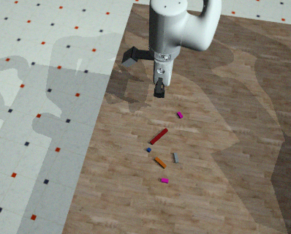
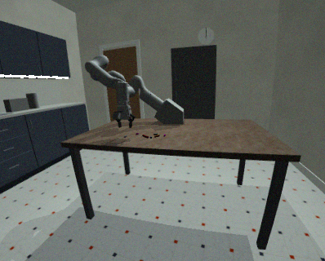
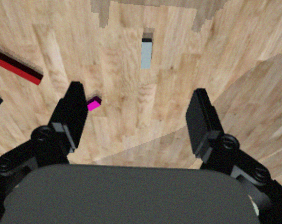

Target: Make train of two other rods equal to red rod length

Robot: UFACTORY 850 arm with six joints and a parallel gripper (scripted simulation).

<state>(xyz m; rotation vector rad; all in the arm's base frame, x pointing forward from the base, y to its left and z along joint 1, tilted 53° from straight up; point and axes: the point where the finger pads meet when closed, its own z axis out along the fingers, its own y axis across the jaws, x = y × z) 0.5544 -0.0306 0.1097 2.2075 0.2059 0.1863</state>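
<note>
My gripper is now 80 mm above the grey rod and 10 mm to the left of it. Round my hand: blue rod: 200 mm to the left, 80 mm below, 10 mm behind; then orange rod: 230 mm to the left, 80 mm below, 60 mm behind; then red rod: 140 mm to the left, 80 mm below, 30 mm behind.
</note>
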